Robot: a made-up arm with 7 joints.
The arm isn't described. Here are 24 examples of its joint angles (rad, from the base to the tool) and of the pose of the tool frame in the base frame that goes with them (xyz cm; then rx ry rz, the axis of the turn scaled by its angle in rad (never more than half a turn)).
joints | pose
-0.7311 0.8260 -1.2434 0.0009 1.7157 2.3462 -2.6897 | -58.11 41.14 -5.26 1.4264 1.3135 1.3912
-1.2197 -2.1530 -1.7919 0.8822 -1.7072 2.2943 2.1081 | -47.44 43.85 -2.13 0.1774 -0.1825 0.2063
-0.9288 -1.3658 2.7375 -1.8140 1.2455 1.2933 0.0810 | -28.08 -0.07 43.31 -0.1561 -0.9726 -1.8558
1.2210 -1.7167 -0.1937 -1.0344 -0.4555 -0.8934 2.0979 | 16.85 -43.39 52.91 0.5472 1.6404 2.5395
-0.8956 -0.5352 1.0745 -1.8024 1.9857 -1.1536 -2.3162 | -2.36 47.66 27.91 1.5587 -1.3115 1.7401
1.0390 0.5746 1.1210 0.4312 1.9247 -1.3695 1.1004 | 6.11 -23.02 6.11 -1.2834 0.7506 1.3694
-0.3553 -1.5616 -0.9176 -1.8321 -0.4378 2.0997 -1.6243 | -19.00 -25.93 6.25 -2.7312 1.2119 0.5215
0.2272 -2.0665 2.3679 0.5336 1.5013 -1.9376 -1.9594 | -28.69 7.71 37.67 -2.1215 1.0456 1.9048
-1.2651 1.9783 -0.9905 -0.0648 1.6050 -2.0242 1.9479 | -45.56 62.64 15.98 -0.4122 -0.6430 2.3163
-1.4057 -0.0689 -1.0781 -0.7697 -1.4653 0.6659 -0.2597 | -19.29 91.40 23.83 1.9206 0.6024 -0.0327
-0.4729 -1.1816 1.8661 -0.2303 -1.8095 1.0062 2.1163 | -14.87 37.16 51.26 0.8905 2.1798 -0.7084
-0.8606 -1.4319 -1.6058 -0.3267 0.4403 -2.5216 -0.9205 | -53.01 10.07 9.25 1.3934 1.7326 1.1040
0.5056 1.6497 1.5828 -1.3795 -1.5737 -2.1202 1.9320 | -2.84 0.51 17.89 -2.2674 1.3104 -0.9004
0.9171 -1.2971 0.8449 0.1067 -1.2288 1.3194 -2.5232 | 8.79 4.37 10.51 0.0901 0.7375 -1.2819
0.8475 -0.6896 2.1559 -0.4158 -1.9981 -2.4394 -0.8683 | 2.43 -5.10 39.18 -1.3454 -0.2391 0.6318
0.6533 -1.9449 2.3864 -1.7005 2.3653 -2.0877 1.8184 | -50.87 14.68 15.66 0.2987 0.2383 1.7517
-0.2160 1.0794 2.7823 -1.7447 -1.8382 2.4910 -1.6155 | -2.59 -0.72 -8.37 1.0621 0.9281 0.5651
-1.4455 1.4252 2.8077 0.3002 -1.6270 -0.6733 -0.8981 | 14.92 44.65 12.30 -2.3768 0.5130 0.6232
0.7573 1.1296 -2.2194 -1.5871 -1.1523 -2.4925 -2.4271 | 10.13 -61.99 26.74 1.9959 0.7096 -1.8713
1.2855 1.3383 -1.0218 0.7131 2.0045 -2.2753 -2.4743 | -12.00 -48.15 39.34 -0.4534 -1.3858 0.7374
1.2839 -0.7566 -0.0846 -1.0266 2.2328 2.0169 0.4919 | 32.61 -46.56 18.52 0.7291 0.1078 -2.3441
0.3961 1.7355 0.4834 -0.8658 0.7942 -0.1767 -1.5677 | -10.20 6.80 11.05 -0.8408 -0.8562 -0.3854
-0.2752 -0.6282 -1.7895 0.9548 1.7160 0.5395 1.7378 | -33.49 -36.90 -21.96 -0.6508 -0.0178 -1.7371
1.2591 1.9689 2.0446 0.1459 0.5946 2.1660 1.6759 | 29.28 -33.38 3.08 1.3532 0.0527 -2.5009
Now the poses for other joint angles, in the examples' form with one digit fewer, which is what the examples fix.
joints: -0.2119 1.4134 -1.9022 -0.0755 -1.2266 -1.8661 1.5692
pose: -27.9 10.5 -23.0 0.250 -1.305 0.573
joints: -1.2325 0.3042 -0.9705 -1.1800 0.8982 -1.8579 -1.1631
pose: -40.1 60.7 8.5 -1.926 -0.518 -2.331
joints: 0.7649 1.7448 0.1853 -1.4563 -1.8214 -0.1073 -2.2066
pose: -44.1 17.7 29.4 -1.008 2.244 -1.524
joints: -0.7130 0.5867 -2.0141 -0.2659 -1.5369 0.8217 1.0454
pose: -50.5 14.2 -15.5 1.529 1.174 1.707
